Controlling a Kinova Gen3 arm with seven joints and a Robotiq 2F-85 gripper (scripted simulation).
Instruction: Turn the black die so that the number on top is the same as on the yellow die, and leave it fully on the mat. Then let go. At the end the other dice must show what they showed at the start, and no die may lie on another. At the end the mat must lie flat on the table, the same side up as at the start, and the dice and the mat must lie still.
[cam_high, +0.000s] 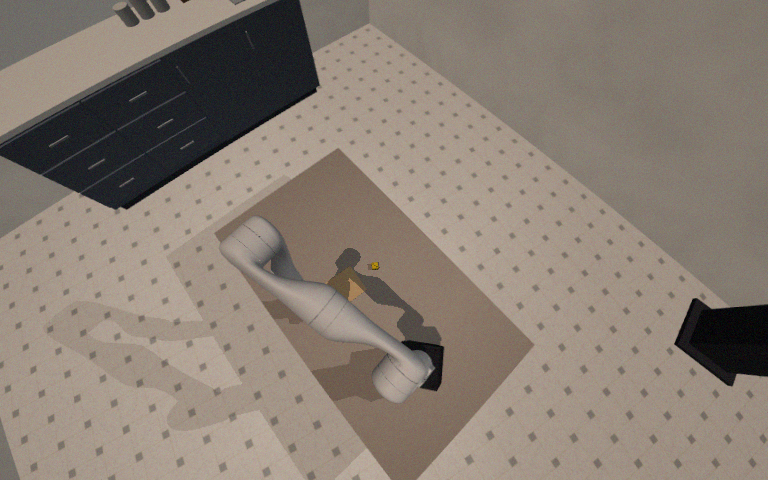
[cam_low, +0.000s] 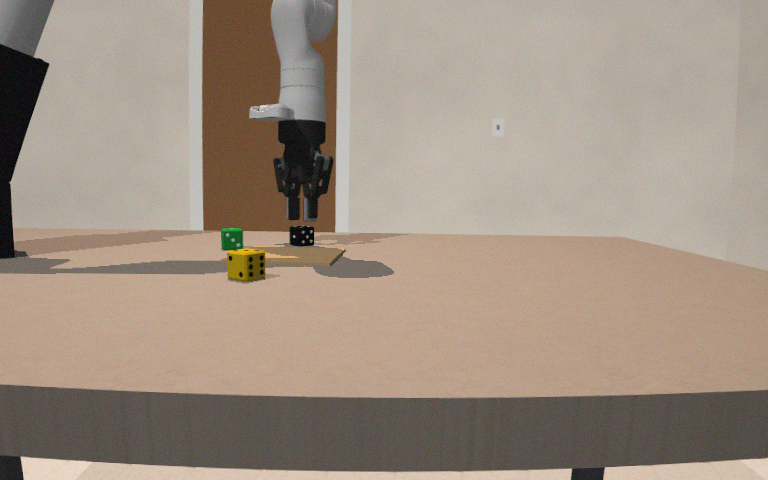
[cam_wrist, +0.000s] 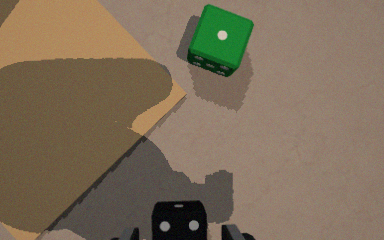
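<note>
Right now my hand is 4 cm above the black die. The rest, counted from my hand: green die 10 cm behind, 4 cm to the right, 4 cm below; yellow die 5 cm behind, 28 cm to the right, 4 cm below; mat 2 cm behind, 13 cm to the right, 5 cm below.
</note>
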